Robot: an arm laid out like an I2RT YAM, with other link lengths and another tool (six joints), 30 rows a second.
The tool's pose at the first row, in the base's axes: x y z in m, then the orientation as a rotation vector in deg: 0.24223 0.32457 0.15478 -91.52 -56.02 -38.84
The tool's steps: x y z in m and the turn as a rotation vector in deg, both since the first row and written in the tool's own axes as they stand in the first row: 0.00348 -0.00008 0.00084 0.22 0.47 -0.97; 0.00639 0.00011 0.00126 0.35 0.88 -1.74; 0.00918 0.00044 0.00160 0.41 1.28 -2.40; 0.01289 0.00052 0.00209 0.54 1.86 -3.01; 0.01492 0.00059 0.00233 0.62 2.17 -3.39; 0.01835 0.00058 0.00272 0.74 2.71 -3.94; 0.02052 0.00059 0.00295 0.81 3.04 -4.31; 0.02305 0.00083 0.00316 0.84 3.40 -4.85; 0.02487 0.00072 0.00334 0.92 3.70 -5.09; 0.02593 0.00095 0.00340 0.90 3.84 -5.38
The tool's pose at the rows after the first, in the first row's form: 0.24384 0.32624 0.15751 -90.72 -56.55 -39.72; 0.24542 0.32734 0.15974 -90.10 -56.93 -40.47; 0.24707 0.32833 0.16181 -89.59 -57.21 -41.18; 0.24896 0.32970 0.16474 -88.95 -57.33 -41.95; 0.25001 0.33042 0.16634 -88.57 -57.44 -42.38; 0.25169 0.33164 0.16910 -87.98 -57.53 -43.08; 0.25276 0.33239 0.17085 -87.60 -57.61 -43.53; 0.25421 0.33319 0.17278 -87.17 -57.80 -44.14; 0.25501 0.33382 0.17431 -86.85 -57.80 -44.47; 0.25573 0.33412 0.17506 -86.68 -57.93 -44.78
